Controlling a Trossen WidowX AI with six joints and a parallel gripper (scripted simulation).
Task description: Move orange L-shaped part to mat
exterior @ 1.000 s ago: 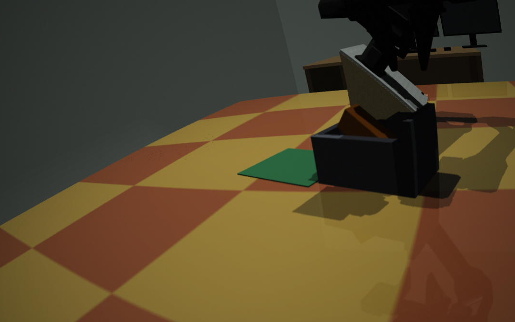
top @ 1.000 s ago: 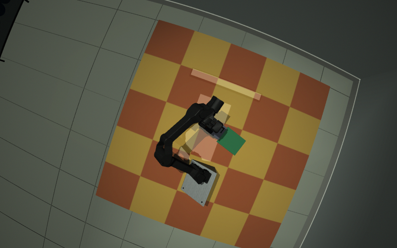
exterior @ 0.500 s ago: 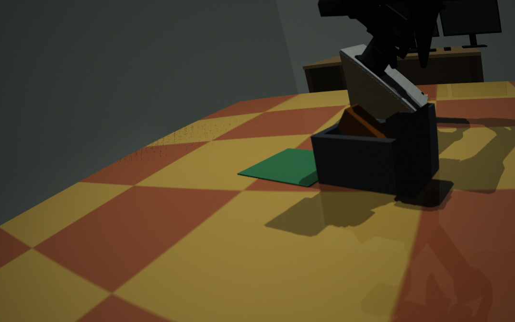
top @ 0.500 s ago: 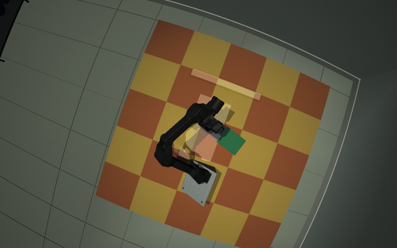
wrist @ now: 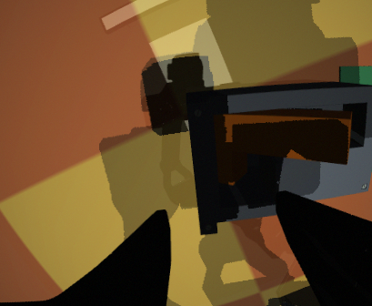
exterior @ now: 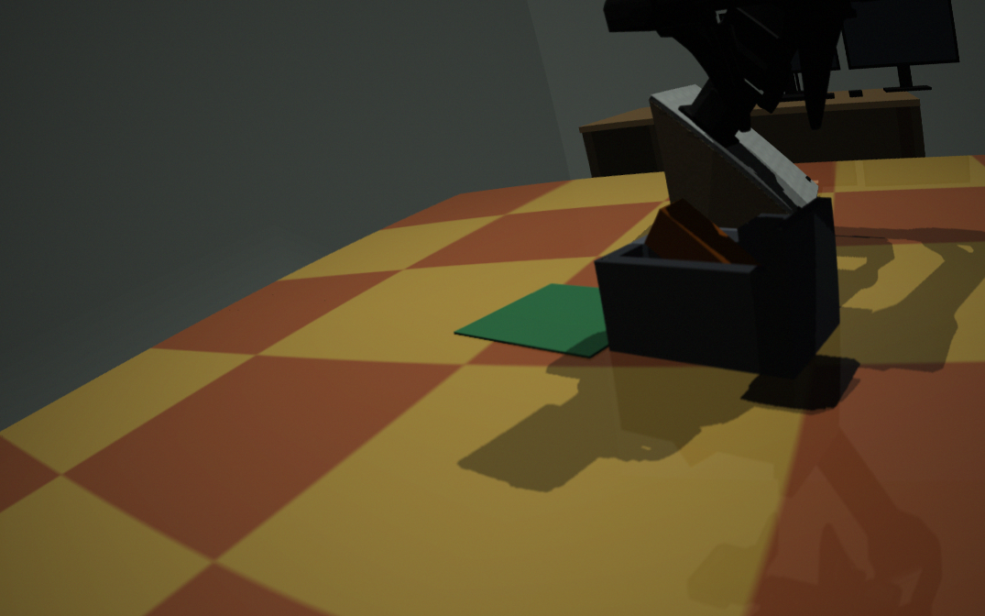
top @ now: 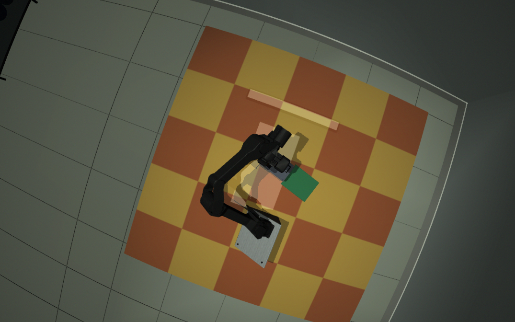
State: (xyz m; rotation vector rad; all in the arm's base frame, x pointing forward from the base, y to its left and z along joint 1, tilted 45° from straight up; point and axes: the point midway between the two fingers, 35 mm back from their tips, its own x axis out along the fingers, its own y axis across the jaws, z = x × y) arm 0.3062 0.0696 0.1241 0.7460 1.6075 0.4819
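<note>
Now: the orange part 100 mm below my gripper tip, 40 mm to the right of it and 20 mm behind it. From my gripper tip the other things lie so: green mat: 210 mm to the right, 160 mm below, 60 mm behind.
</note>
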